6 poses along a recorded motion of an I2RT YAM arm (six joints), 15 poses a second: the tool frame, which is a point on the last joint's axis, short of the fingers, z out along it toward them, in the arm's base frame.
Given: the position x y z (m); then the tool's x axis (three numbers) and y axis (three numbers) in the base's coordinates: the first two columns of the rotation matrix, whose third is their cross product.
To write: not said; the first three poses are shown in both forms.
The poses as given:
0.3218, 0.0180, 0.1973, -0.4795, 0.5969, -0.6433, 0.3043, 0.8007, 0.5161
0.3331, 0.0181, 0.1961, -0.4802, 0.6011, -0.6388, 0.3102, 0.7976, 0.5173
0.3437, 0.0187, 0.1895, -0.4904, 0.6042, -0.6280, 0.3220, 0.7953, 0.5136
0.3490, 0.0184, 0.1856, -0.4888, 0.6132, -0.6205, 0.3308, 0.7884, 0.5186
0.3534, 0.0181, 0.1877, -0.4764, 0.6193, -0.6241, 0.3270, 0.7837, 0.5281
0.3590, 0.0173, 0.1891, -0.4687, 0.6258, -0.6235, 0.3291, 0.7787, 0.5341
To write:
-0.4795, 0.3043, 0.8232, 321.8; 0.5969, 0.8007, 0.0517, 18.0; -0.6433, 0.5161, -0.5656, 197.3; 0, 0, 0, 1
-0.4802, 0.3102, 0.8205, 333.1; 0.6011, 0.7976, 0.0503, 18.1; -0.6388, 0.5173, -0.5695, 196.1; 0, 0, 0, 1
-0.4904, 0.3220, 0.8098, 343.7; 0.6042, 0.7953, 0.0497, 18.7; -0.6280, 0.5136, -0.5846, 189.5; 0, 0, 0, 1
-0.4888, 0.3308, 0.8072, 349.0; 0.6132, 0.7884, 0.0482, 18.4; -0.6205, 0.5186, -0.5882, 185.6; 0, 0, 0, 1
-0.4764, 0.3270, 0.8162, 353.4; 0.6193, 0.7837, 0.0475, 18.1; -0.6241, 0.5281, -0.5759, 187.7; 0, 0, 0, 1
-0.4687, 0.3291, 0.8198, 359.0; 0.6258, 0.7787, 0.0451, 17.3; -0.6235, 0.5341, -0.5709, 189.1; 0, 0, 0, 1

